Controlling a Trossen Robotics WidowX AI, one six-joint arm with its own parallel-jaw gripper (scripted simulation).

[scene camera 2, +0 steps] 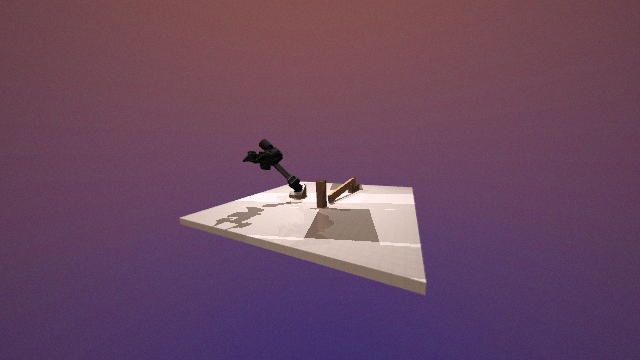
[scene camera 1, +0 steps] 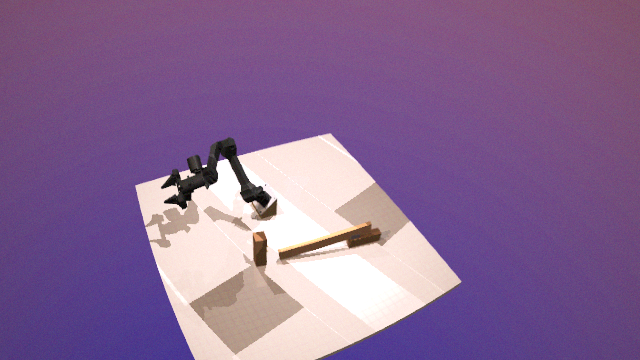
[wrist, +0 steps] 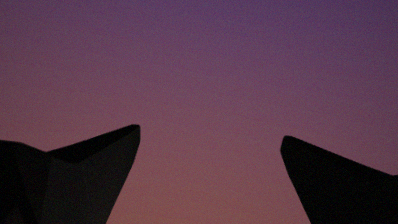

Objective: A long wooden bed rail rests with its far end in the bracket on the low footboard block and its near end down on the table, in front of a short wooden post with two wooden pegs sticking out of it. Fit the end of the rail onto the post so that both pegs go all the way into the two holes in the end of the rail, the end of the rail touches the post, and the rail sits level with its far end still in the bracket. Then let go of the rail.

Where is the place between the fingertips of my gripper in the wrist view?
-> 212, 138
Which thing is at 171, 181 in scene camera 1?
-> My gripper.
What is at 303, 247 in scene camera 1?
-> A wooden bed rail.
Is my gripper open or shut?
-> Open.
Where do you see a wooden post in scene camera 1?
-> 259, 243
